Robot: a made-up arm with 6 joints. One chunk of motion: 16 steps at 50 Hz.
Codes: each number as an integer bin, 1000 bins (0 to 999) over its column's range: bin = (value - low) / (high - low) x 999, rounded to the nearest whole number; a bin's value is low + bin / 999 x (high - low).
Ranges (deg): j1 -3..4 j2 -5..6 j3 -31..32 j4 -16..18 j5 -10..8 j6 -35..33
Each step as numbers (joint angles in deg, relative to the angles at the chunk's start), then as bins.
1 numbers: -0.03 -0.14 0.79 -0.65 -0.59 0.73
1 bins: 424 441 504 451 522 525
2 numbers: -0.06 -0.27 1.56 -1.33 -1.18 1.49
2 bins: 420 430 516 431 490 536
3 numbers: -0.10 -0.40 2.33 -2.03 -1.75 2.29
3 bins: 414 418 529 410 458 548
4 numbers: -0.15 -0.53 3.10 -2.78 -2.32 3.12
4 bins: 407 406 541 388 426 560
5 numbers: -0.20 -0.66 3.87 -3.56 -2.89 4.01
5 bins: 400 394 553 366 395 573
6 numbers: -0.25 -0.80 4.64 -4.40 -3.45 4.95
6 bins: 392 381 565 341 364 587
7 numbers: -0.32 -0.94 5.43 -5.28 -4.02 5.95
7 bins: 382 369 578 315 332 602
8 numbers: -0.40 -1.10 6.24 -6.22 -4.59 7.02
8 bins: 371 354 591 287 300 617
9 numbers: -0.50 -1.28 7.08 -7.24 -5.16 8.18
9 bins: 357 338 604 257 269 634
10 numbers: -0.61 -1.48 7.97 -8.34 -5.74 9.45
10 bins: 341 320 618 225 236 653
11 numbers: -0.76 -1.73 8.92 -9.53 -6.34 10.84
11 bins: 320 297 633 190 203 673
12 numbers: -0.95 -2.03 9.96 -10.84 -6.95 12.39
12 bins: 293 270 650 152 169 696
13 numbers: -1.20 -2.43 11.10 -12.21 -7.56 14.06
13 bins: 257 233 668 111 135 721
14 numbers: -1.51 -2.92 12.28 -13.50 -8.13 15.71
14 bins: 213 189 686 73 104 745
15 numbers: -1.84 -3.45 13.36 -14.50 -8.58 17.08
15 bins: 166 141 703 44 79 765
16 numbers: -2.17 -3.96 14.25 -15.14 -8.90 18.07
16 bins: 118 94 718 25 61 780
